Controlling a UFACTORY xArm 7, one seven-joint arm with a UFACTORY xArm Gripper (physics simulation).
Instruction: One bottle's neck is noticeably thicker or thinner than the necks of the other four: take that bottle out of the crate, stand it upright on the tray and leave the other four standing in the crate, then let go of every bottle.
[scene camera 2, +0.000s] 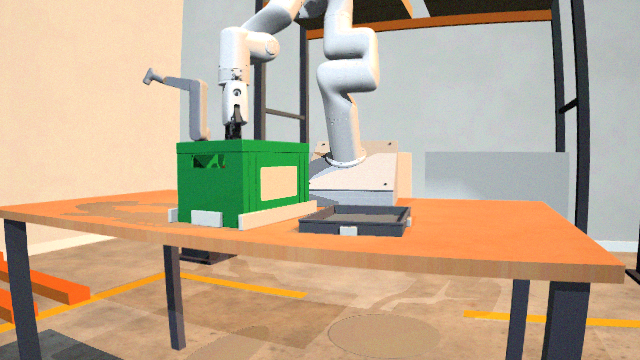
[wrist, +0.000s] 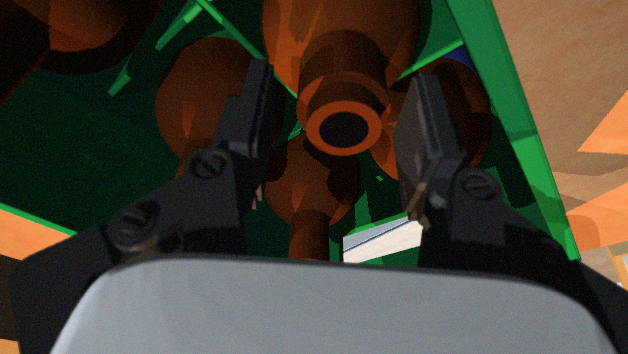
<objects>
My gripper shows in scene camera 2 and in the wrist view. One and the same spot on my gripper: (scene camera 2: 232, 131) is (wrist: 182, 201).
</objects>
